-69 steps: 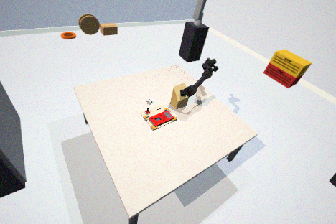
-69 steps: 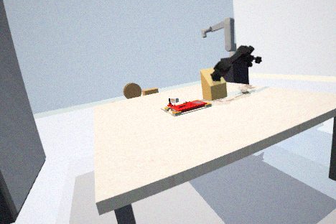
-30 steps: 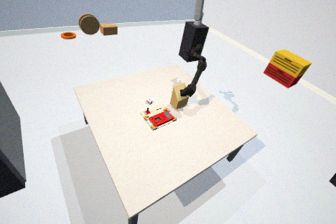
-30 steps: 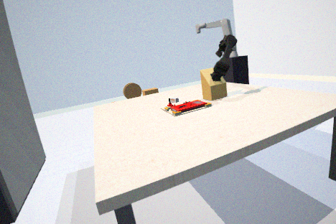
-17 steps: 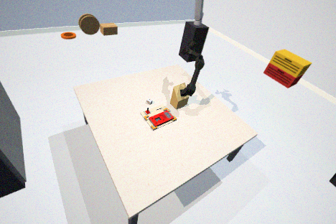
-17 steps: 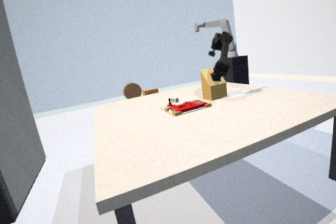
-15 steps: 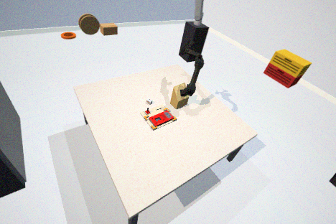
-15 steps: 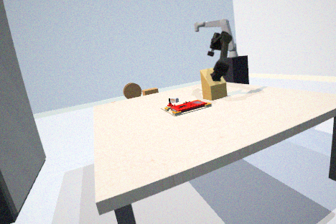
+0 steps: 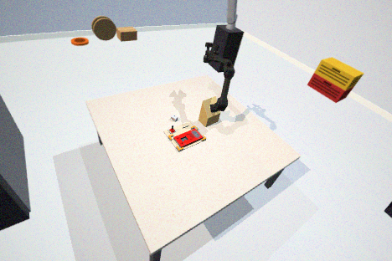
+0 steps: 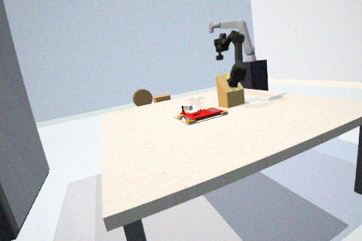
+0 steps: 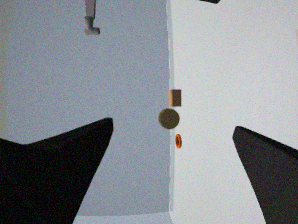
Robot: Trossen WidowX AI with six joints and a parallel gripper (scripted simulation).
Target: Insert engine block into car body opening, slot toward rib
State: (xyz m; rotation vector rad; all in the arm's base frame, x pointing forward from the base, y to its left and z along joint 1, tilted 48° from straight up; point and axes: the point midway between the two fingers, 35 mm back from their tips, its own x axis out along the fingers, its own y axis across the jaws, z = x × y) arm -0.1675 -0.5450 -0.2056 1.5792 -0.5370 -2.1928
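The engine block is 49 cm ahead of my gripper tip, 42 cm to the left of it and 36 cm below it.
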